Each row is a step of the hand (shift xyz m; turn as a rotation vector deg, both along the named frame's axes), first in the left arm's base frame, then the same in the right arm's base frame.
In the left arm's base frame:
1: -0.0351 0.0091 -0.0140 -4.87 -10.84 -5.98
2: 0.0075 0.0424 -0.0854 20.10 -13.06 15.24
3: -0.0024 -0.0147 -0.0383 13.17 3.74 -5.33
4: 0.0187 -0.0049 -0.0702 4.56 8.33 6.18
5: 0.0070 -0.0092 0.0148 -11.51 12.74 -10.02
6: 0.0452 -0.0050 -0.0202 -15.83 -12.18 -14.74
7: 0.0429 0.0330 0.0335 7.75 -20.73 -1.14
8: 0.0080 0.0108 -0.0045 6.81 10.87 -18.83
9: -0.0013 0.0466 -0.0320 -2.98 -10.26 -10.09
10: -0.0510 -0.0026 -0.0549 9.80 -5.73 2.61
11: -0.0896 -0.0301 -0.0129 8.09 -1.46 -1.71
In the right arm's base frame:
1: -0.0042 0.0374 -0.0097 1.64 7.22 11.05
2: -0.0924 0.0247 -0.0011 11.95 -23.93 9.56
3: -0.0241 0.0177 0.0282 -10.45 -10.20 1.62
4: -0.0618 0.0102 0.0370 -0.22 -6.92 -8.97
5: 0.0141 -0.0118 0.0036 -10.32 14.00 -9.62
6: -0.0293 -0.0336 0.0222 -1.36 20.77 13.53
7: -0.0016 -0.0538 -0.0340 6.01 -5.90 20.50
8: -0.0113 -0.0060 -0.0061 -22.77 0.63 -0.51
9: -0.0474 0.0119 -0.0285 -2.64 7.06 12.62
10: -0.0273 0.0684 0.0141 1.55 -9.82 6.07
11: 0.0327 0.0886 0.0132 -3.41 -6.73 3.69

